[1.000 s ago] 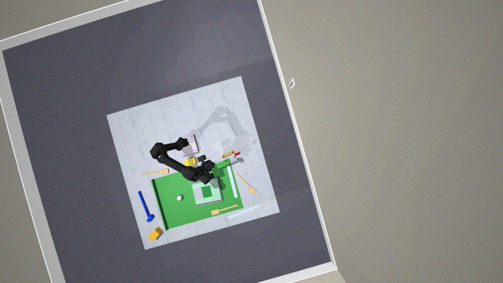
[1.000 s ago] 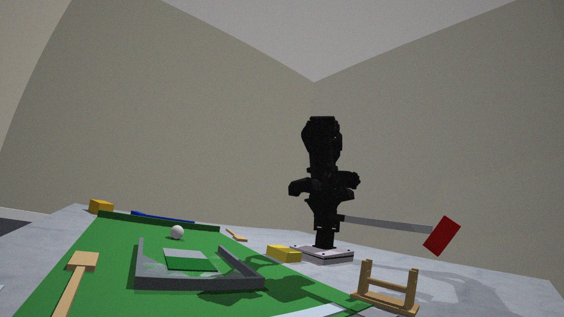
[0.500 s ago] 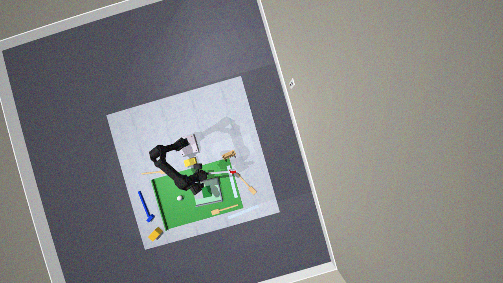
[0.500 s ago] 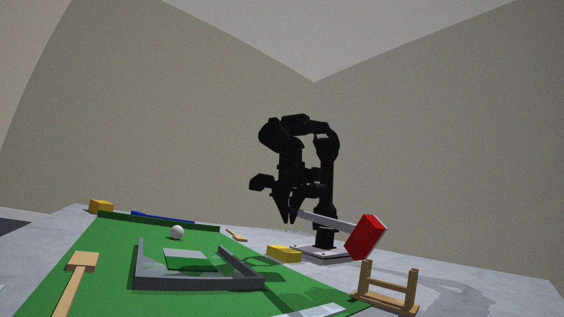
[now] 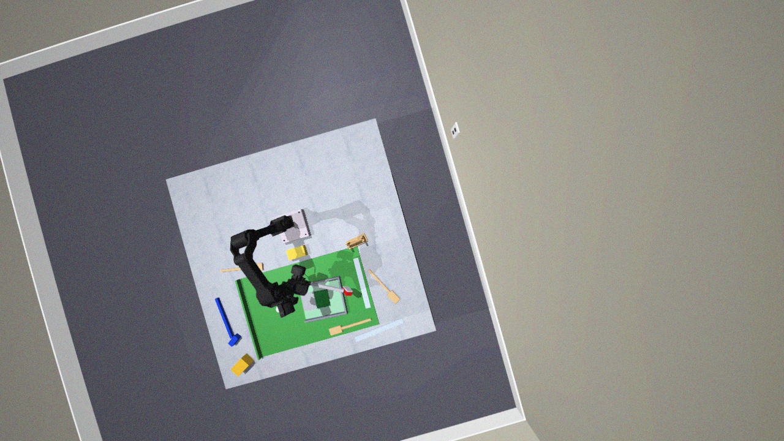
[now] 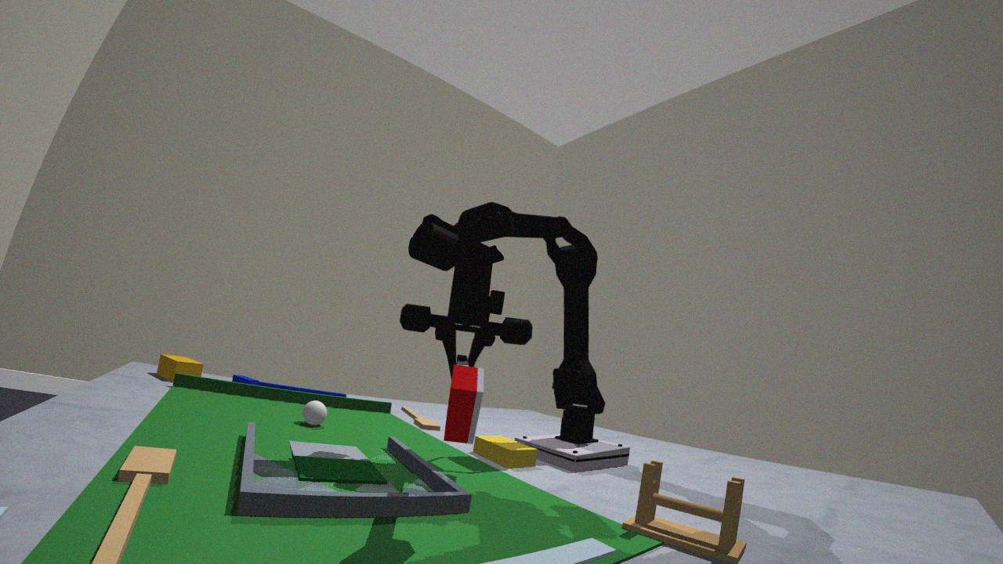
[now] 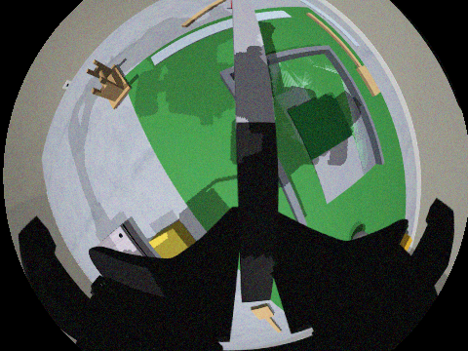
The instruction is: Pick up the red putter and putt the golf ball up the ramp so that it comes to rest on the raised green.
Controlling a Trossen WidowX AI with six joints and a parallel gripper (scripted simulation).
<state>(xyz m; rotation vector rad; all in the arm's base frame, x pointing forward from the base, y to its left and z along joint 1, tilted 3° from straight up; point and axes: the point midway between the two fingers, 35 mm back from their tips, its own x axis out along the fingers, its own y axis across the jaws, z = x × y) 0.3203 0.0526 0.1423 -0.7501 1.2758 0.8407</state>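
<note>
Right now the red putter is 10 cm to the left of my gripper tip, 6 cm ahead of it and 1 cm above it. Round my gripper tip: wooden rack 30 cm to the left, 12 cm behind, 9 cm below; white golf ball 23 cm to the right, 14 cm ahead, 10 cm below; blue putter 57 cm to the right, 14 cm ahead, 11 cm below.
</note>
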